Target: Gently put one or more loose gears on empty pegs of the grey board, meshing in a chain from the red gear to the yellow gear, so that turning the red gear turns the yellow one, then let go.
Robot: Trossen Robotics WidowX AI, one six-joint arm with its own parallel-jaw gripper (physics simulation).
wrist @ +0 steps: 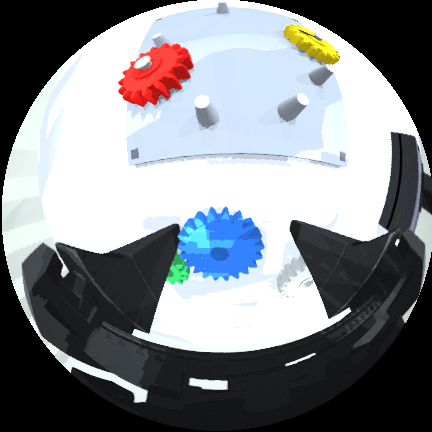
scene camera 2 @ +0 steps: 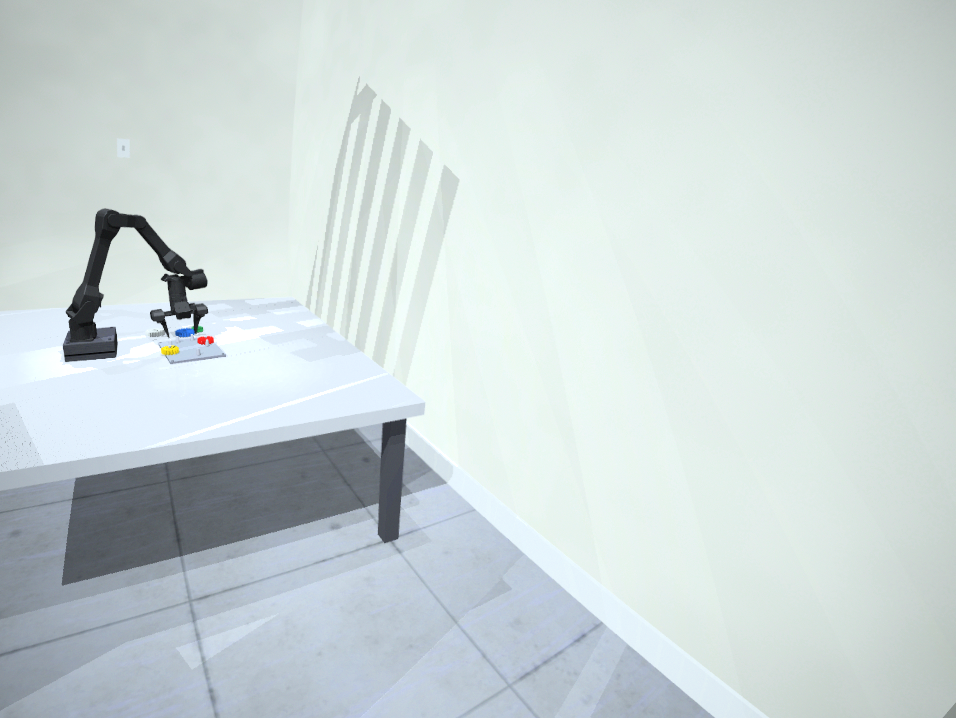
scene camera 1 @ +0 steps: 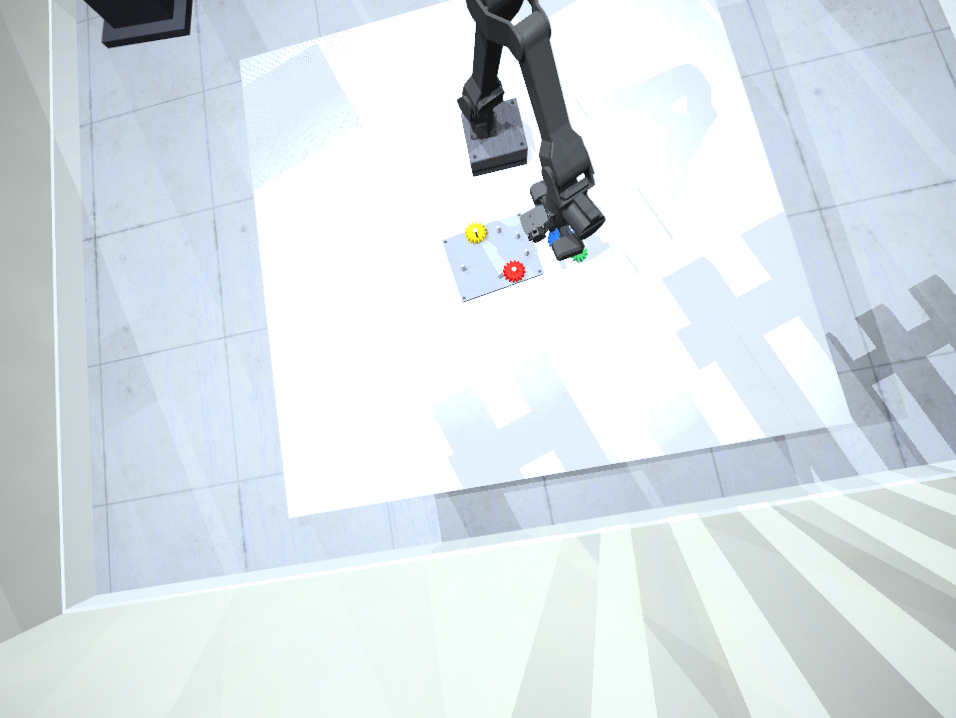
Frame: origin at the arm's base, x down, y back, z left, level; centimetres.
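Seen in the pictures: gripper, fingertip midpoint: (wrist: 236, 227) (scene camera 2: 182, 335) (scene camera 1: 553, 237); arm's base, link origin: (scene camera 2: 83, 338) (scene camera 1: 483, 125).
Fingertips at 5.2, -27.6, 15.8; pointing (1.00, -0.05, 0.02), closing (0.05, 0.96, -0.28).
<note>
Pixels of each thing's top centre, then the offset from my fingertips to it, as dx, dy, dz. Level surfaces: height alone.
- blue gear, top centre: (wrist: 219, 253) (scene camera 1: 561, 237) (scene camera 2: 184, 330) -1.3, -0.8, +1.8
- green gear, top centre: (wrist: 166, 271) (scene camera 1: 579, 252) (scene camera 2: 197, 327) -1.3, -4.9, +5.7
- white gear, top centre: (wrist: 307, 283) (scene camera 2: 154, 329) -1.3, +9.5, +4.0
- grey board, top centre: (scene camera 1: 490, 250) (scene camera 2: 188, 341) -2.6, -3.3, -15.4
- red gear, top centre: (wrist: 145, 65) (scene camera 1: 514, 269) (scene camera 2: 205, 337) -2.1, -8.4, -10.0
- yellow gear, top centre: (scene camera 1: 475, 230) (scene camera 2: 169, 347) -2.2, +2.3, -19.0
- near-left peg, top centre: (wrist: 201, 100) -2.5, -3.8, -6.9
- near-right peg, top centre: (wrist: 302, 98) -2.5, +0.8, -8.8
- white table, surface height: dx +0.4
My gripper (scene camera 1: 552, 235) (scene camera 2: 181, 334) (wrist: 236, 227) is open and empty, pointing down beside the board. The blue gear (scene camera 1: 554, 238) (scene camera 2: 183, 332) (wrist: 220, 245) lies between its spread fingers in the wrist view, closer to the left one. The green gear (scene camera 1: 580, 255) (scene camera 2: 199, 329) (wrist: 178, 270) is partly behind the left finger; the white gear (scene camera 2: 156, 333) (wrist: 295, 280) is partly behind the right. The grey board (scene camera 1: 483, 282) (scene camera 2: 212, 353) (wrist: 240, 135) bears the red gear (scene camera 1: 513, 271) (scene camera 2: 204, 340) (wrist: 152, 80) and yellow gear (scene camera 1: 476, 238) (scene camera 2: 170, 350) (wrist: 310, 45) on pegs.
Several empty pegs stand on the board, including a near-left peg (wrist: 206, 111), a near-right peg (wrist: 293, 107) and one by the yellow gear. The arm's base (scene camera 1: 498, 146) (scene camera 2: 90, 345) stands on the white table (scene camera 1: 370, 386) (scene camera 2: 309, 398).
</note>
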